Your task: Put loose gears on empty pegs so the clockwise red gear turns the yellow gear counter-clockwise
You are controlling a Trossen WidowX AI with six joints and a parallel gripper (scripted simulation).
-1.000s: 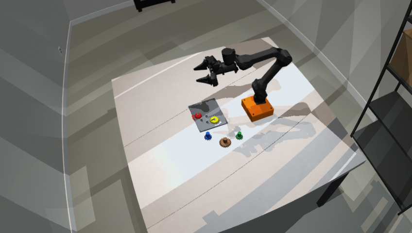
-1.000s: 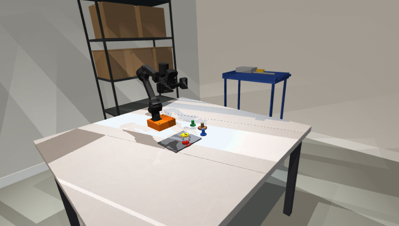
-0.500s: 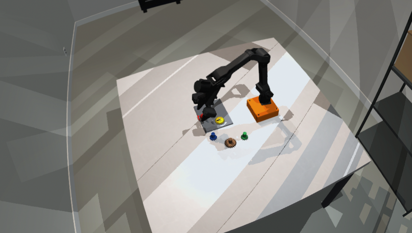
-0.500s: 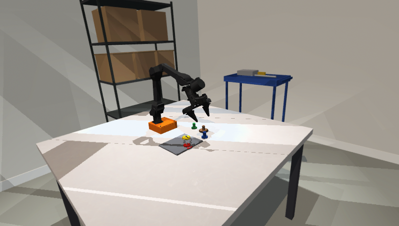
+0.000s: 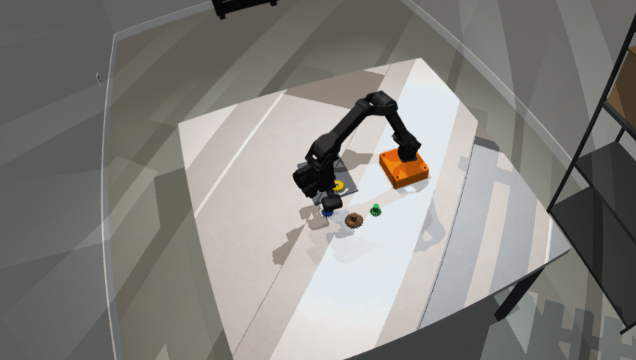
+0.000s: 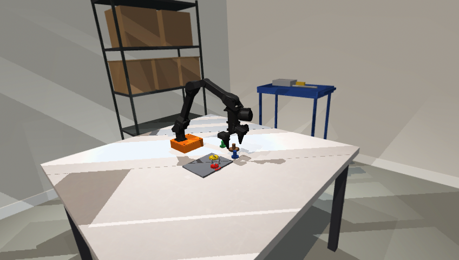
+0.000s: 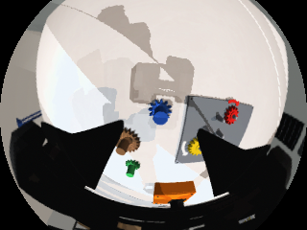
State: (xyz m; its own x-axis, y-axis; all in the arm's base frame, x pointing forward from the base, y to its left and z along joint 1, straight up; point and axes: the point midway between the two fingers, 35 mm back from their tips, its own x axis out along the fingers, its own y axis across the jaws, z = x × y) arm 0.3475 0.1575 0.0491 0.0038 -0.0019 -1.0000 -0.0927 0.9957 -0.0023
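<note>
Right now the blue gear is 5 cm below my gripper tip. Round my gripper tip: brown gear: 8 cm behind, 6 cm to the left, 5 cm below; red gear: 3 cm ahead, 15 cm to the right, 5 cm below; yellow gear: 6 cm behind, 10 cm to the right, 5 cm below.
</note>
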